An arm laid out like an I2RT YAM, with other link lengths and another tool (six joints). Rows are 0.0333 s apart.
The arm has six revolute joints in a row. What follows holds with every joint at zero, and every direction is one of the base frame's. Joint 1 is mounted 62.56 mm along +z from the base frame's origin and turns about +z. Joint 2 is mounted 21.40 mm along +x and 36.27 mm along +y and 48.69 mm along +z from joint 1 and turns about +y. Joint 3 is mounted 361.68 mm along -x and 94.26 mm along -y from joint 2 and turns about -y. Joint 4 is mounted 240.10 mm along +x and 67.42 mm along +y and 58.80 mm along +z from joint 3 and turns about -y. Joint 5 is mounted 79.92 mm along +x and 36.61 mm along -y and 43.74 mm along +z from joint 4 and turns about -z. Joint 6 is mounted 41.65 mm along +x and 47.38 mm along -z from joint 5 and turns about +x. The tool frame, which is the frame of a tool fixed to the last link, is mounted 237.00 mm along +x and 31.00 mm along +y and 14.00 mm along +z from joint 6; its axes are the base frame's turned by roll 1.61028, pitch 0.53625 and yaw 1.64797 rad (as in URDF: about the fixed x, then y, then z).
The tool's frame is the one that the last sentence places.
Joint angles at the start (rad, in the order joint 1, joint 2, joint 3, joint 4, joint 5, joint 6):
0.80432, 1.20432, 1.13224, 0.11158, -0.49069, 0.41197
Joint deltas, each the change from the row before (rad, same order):
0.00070, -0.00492, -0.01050, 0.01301, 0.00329, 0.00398
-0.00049, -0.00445, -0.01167, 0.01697, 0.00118, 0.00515
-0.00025, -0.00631, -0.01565, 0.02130, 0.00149, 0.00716
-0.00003, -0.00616, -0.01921, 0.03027, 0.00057, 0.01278
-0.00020, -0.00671, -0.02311, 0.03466, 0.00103, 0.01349
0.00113, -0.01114, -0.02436, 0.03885, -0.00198, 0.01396
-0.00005, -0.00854, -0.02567, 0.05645, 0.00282, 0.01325
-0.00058, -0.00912, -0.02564, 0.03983, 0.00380, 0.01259
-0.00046, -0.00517, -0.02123, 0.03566, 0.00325, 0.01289
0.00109, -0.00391, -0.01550, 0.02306, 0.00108, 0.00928
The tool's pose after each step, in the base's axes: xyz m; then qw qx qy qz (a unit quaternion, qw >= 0). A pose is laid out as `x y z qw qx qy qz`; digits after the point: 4 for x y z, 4 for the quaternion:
0.2217 0.4086 0.5247 0.1280 0.0230 0.6954 0.7068
0.2213 0.4072 0.5256 0.1290 0.0235 0.6922 0.7097
0.2204 0.4054 0.5264 0.1298 0.0241 0.6883 0.7133
0.2192 0.4035 0.5281 0.1294 0.0252 0.6826 0.7188
0.2180 0.4014 0.5291 0.1291 0.0264 0.6765 0.7245
0.2139 0.3981 0.5326 0.1287 0.0247 0.6682 0.7323
0.2114 0.3940 0.5397 0.1335 0.0219 0.6554 0.7431
0.2098 0.3903 0.5418 0.1353 0.0226 0.6474 0.7497
0.2090 0.3876 0.5435 0.1359 0.0239 0.6405 0.7554
0.2075 0.3860 0.5438 0.1348 0.0244 0.6365 0.7590

